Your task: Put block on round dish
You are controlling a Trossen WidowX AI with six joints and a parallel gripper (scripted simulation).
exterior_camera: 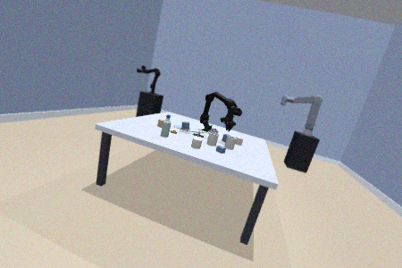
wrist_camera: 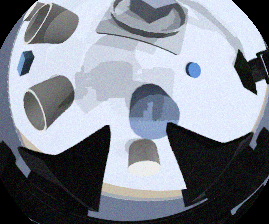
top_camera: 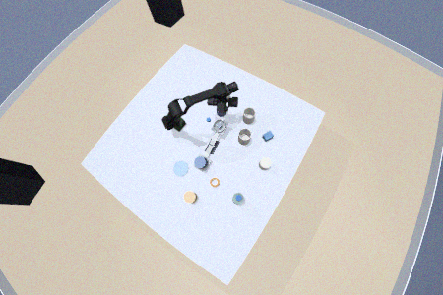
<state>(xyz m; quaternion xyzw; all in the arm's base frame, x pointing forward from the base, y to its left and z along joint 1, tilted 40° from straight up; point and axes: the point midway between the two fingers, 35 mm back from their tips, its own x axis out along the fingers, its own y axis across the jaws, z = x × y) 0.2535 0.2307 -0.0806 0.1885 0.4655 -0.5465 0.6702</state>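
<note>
The pale blue round dish lies 3 cm behind my gripper tip, 47 cm to the right of it and 10 cm below it. Also, from my gripper tip: blue cup 3 cm behind, 2 cm to the left, 7 cm below; then orange cylinder 15 cm ahead, 57 cm to the right, 7 cm below; then blue block 33 cm ahead, 1 cm to the left, 8 cm below.
</note>
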